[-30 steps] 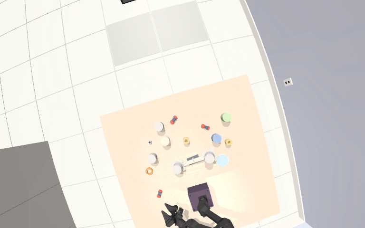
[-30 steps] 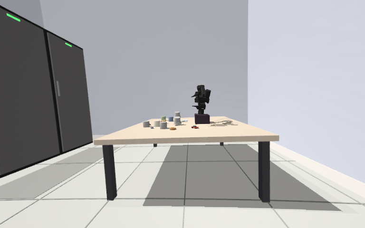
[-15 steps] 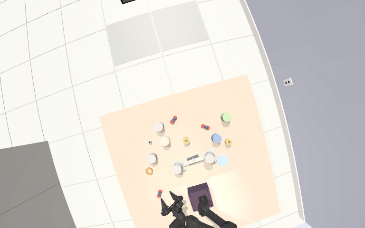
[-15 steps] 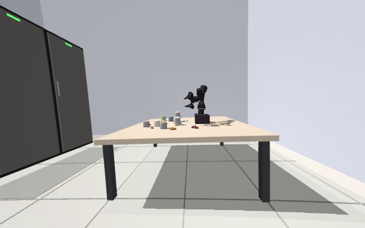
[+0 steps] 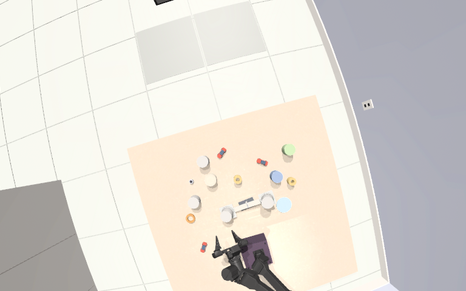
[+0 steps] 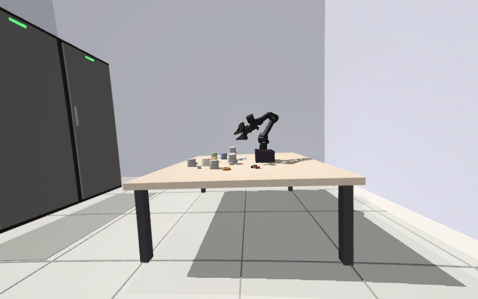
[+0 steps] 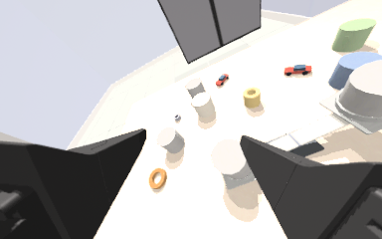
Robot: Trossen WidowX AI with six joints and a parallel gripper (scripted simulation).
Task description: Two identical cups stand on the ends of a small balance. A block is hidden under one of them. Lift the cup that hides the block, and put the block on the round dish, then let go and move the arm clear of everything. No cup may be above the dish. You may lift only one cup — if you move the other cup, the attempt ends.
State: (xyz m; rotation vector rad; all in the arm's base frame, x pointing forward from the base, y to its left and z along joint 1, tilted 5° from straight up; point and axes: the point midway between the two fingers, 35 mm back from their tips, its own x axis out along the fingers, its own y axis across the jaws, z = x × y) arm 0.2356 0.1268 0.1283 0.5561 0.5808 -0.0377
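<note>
My gripper tip is now 190 mm above the mint-green block, 30 mm short of it and 20 mm to the left of it. The rest, counted from my gripper tip: balance beam: 200 mm below, 160 mm to the right, 40 mm ahead; pale blue round dish: 380 mm to the right, 230 mm below, 40 mm behind; grey cup: 290 mm to the right, 120 mm below, 50 mm ahead.
</note>
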